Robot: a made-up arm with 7 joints. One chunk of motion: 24 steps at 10 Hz.
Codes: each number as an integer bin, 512 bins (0 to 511) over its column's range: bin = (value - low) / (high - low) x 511, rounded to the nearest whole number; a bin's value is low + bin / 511 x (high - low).
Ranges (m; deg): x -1.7..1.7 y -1.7..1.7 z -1.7..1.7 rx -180..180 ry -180..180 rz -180..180
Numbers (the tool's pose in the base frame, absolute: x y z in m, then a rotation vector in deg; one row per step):
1: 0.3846 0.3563 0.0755 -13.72 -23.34 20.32
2: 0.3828 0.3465 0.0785 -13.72 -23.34 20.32
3: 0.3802 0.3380 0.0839 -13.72 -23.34 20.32
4: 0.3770 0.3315 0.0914 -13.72 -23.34 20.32
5: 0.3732 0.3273 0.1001 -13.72 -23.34 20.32
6: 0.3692 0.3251 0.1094 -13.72 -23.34 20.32
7: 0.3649 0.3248 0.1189 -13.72 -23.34 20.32
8: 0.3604 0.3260 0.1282 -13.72 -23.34 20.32
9: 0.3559 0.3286 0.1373 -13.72 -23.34 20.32
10: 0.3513 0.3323 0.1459 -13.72 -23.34 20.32
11: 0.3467 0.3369 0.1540 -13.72 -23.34 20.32
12: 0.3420 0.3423 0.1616 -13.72 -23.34 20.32
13: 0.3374 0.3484 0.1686 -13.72 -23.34 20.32
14: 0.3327 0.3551 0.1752 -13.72 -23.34 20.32
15: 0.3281 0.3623 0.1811 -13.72 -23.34 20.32
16: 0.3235 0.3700 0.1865 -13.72 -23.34 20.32
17: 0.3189 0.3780 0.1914 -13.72 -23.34 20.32
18: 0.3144 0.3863 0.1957 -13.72 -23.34 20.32
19: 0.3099 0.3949 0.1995 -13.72 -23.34 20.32
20: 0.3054 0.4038 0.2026 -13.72 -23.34 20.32
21: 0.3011 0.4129 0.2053 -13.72 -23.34 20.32
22: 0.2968 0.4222 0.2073 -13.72 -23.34 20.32
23: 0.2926 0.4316 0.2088 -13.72 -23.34 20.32
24: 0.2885 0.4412 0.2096 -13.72 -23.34 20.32
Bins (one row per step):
1: 313 309 267 236 222 284
2: 313 308 267 236 222 284
3: 313 306 268 236 222 284
4: 312 305 269 236 222 284
5: 312 305 271 236 222 284
6: 311 304 272 236 222 284
7: 310 304 273 236 222 284
8: 310 304 275 236 222 284
9: 309 305 276 236 222 284
10: 308 305 277 236 222 284
11: 308 306 279 236 222 284
12: 307 307 280 236 222 284
13: 306 308 281 236 222 284
14: 306 309 282 236 222 284
15: 305 310 283 236 222 284
16: 304 311 284 236 222 284
17: 303 312 284 236 222 284
18: 303 314 285 236 222 284
19: 302 315 285 236 222 284
20: 301 316 286 236 222 284
21: 301 318 286 236 222 284
22: 300 319 287 236 222 284
23: 299 320 287 236 222 284
24: 299 322 287 236 222 284

